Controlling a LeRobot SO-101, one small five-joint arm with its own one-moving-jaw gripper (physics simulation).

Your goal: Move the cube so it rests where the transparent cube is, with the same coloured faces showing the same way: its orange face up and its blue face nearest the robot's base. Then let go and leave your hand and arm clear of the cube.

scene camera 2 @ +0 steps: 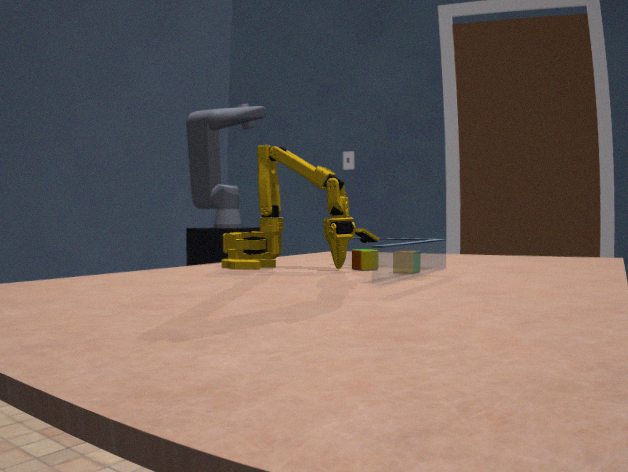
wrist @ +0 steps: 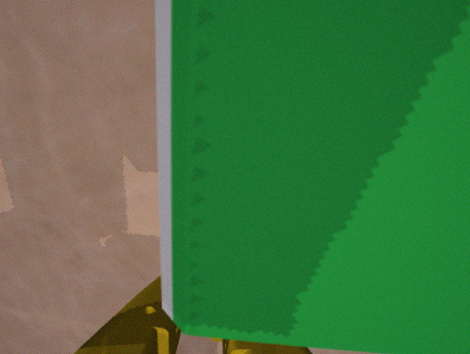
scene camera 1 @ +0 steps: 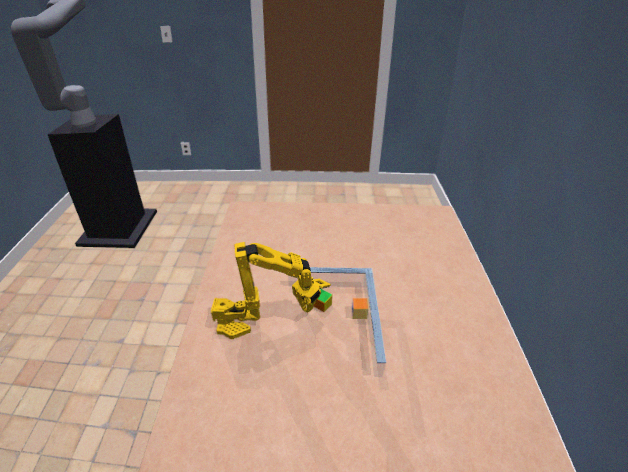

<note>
In view: a cube point(wrist: 306, 163) and a wall point(scene camera 1: 338, 277).
</note>
